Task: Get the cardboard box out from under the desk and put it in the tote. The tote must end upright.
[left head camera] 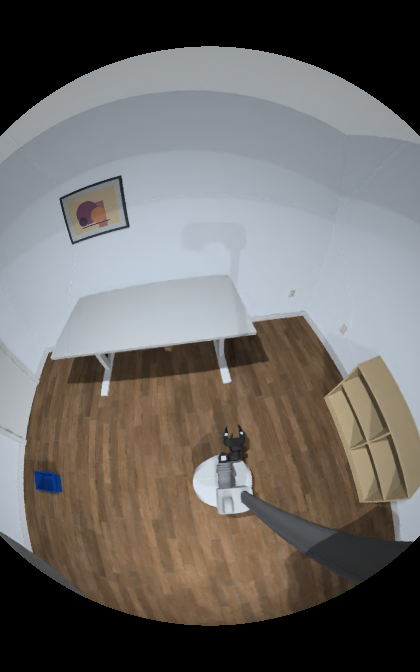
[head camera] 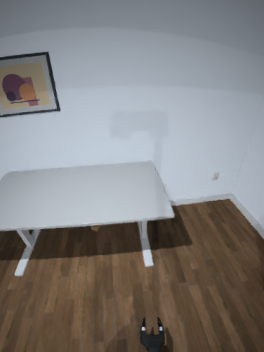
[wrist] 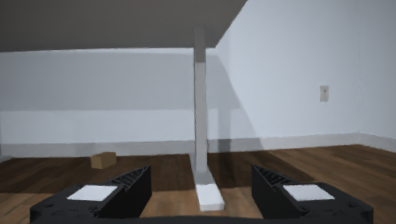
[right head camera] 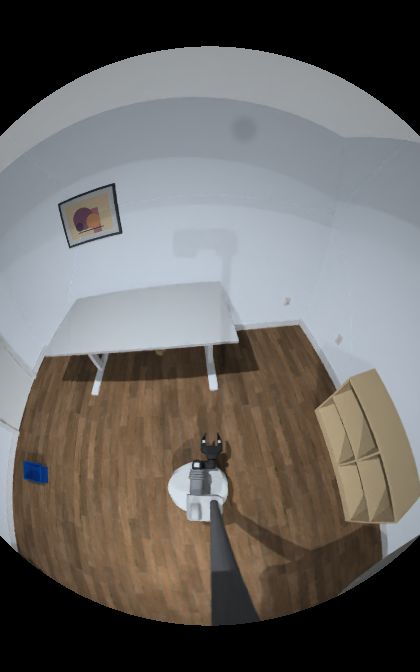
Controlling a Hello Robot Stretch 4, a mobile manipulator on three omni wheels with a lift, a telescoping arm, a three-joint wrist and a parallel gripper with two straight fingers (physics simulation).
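Frame: origin at the robot's base, x ahead, y left, z up, level; millimetres.
Where they show: gripper, fingertip midpoint: (left head camera: 232, 424) (head camera: 151, 316) (wrist: 201, 180).
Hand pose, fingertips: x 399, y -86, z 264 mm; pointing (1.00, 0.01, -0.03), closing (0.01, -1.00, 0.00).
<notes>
Each offset is from my fingertips to the top centre of the thing. Level surfaces: height alone.
The small brown cardboard box {957 mm ahead, 564 mm left, 226 mm down} (wrist: 103, 160) lies on the floor under the desk, left of the desk's right leg in the wrist view. In the head views a sliver of the box (head camera: 95, 228) (left head camera: 169, 349) (right head camera: 160, 352) shows below the front edge of the desk {430 mm up} (head camera: 85, 195) (left head camera: 160, 317) (right head camera: 145, 317). The blue tote {729 mm back, 1712 mm left, 170 mm down} (left head camera: 48, 481) (right head camera: 35, 472) stands on the floor at the far left and looks upright. My gripper (head camera: 152, 322) (left head camera: 233, 430) (right head camera: 211, 438) (wrist: 201, 180) is open and empty, in front of the desk and well short of the box.
The desk's right leg (head camera: 145, 245) (left head camera: 222, 362) (right head camera: 211, 367) (wrist: 200, 110) stands straight ahead of the gripper, its foot reaching forward. The left leg (head camera: 26, 255) (left head camera: 107, 375) (right head camera: 99, 375) is farther left. A tan shelf unit (left head camera: 400, 415) (right head camera: 392, 430) stands on the right.
</notes>
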